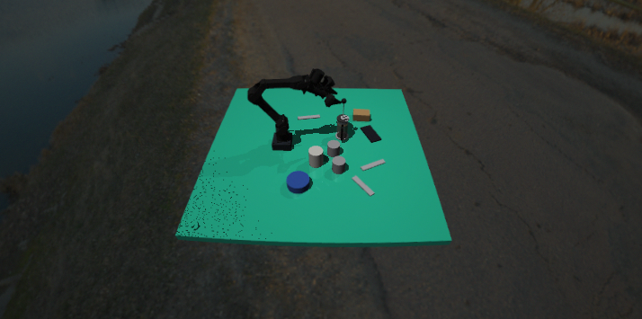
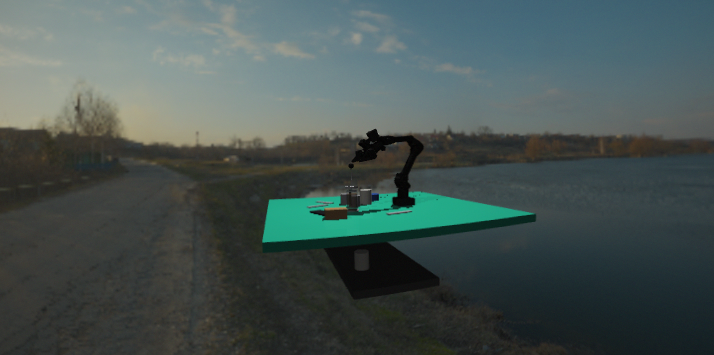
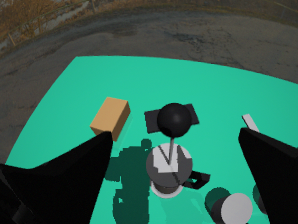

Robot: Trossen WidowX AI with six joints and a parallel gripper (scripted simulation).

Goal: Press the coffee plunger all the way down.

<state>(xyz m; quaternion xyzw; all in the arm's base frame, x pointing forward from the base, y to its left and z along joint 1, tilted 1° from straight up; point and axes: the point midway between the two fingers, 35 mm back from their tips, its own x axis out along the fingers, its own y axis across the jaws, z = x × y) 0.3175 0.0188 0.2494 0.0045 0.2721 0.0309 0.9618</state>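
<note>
Right now my gripper tip is 2 cm short of the coffee press, 1 cm to the left of it and 16 cm above it. From my gripper tip the other things lie so: tan block 19 cm ahead, 16 cm to the left, 26 cm below; then flat black slab 21 cm ahead, 1 cm to the right, 28 cm below; then blue disc 27 cm behind, 35 cm to the right, 26 cm below.
</note>
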